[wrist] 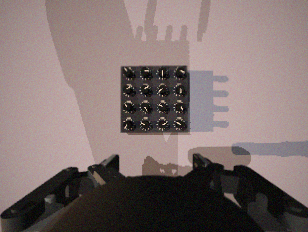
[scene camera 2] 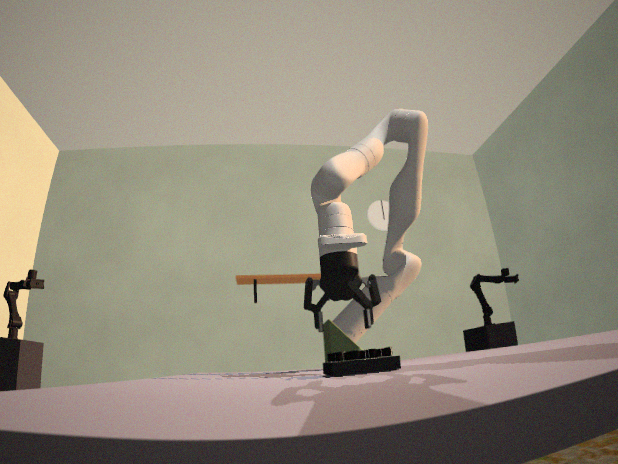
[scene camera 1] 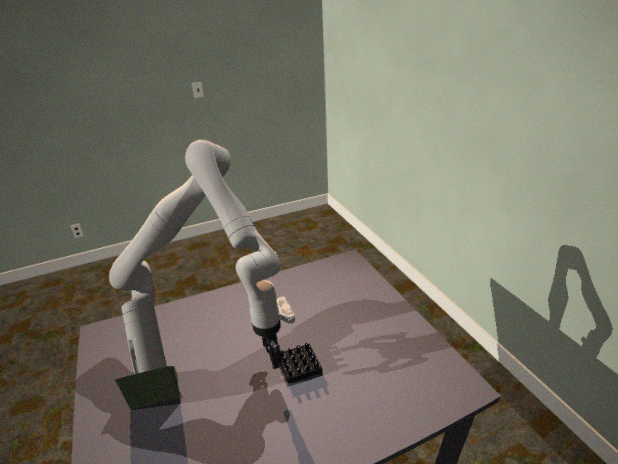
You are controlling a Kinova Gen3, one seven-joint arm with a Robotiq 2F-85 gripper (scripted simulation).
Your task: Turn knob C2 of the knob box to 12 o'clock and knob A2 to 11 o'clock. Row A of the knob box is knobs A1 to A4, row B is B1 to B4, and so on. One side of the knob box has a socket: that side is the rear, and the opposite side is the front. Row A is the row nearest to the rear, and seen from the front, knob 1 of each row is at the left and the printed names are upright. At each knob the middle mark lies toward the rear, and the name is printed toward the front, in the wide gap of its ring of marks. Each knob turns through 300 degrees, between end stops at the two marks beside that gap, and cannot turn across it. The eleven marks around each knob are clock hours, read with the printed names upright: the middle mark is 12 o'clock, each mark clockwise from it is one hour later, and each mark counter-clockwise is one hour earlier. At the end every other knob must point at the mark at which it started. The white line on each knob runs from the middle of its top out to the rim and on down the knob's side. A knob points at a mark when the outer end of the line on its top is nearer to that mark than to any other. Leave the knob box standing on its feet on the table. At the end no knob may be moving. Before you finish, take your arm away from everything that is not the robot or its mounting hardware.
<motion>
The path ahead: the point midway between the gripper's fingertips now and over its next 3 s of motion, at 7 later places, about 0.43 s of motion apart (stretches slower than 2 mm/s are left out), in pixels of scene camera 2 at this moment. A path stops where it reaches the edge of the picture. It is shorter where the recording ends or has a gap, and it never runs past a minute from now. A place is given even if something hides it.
The gripper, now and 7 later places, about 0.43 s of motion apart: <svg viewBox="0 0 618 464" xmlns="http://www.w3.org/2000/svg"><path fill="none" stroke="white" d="M344 330L346 331L349 332L353 335L355 336L355 335L353 331L348 325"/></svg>
</motion>
